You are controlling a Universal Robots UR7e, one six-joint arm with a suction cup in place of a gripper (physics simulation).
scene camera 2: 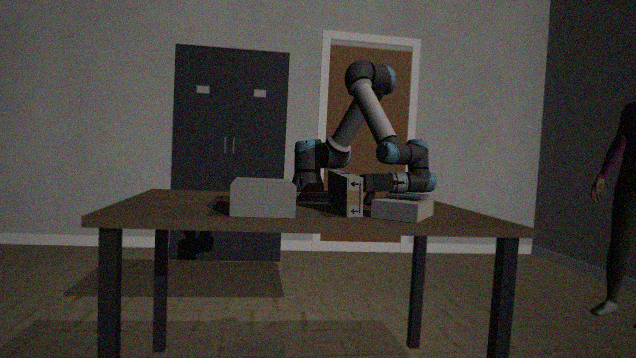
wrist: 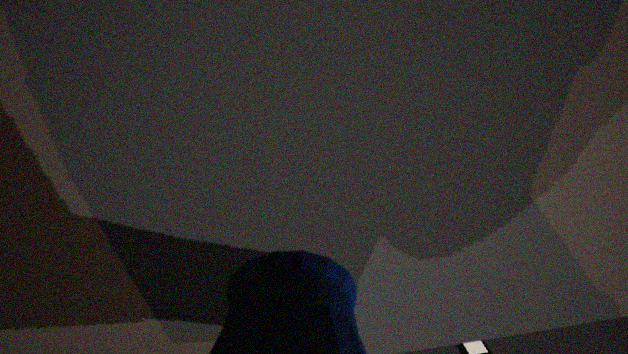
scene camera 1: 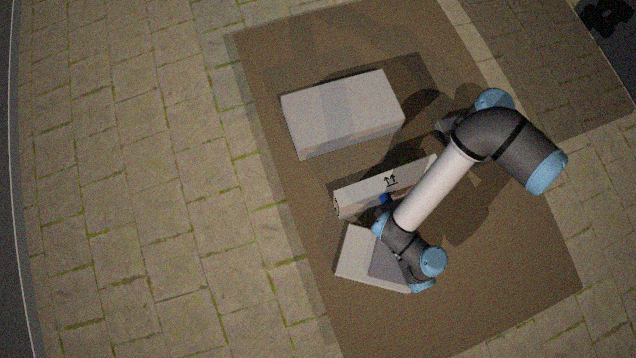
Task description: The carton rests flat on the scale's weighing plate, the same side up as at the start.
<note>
In view: my suction cup (wrist: pixel 293 294), a carton (scene camera 1: pixel 355 198), a large white box (scene camera 1: pixel 321 119) and a scale (scene camera 1: pixel 364 258).
The carton also shows in scene camera 2 (scene camera 2: pixel 345 190) and in the wrist view (wrist: pixel 460 167). The large white box also shows in scene camera 2 (scene camera 2: pixel 249 197). The scale also shows in scene camera 2 (scene camera 2: pixel 409 207). The wrist view does not show the large white box, which is hidden by the carton. The wrist view misses the scale: it is out of frame.
</note>
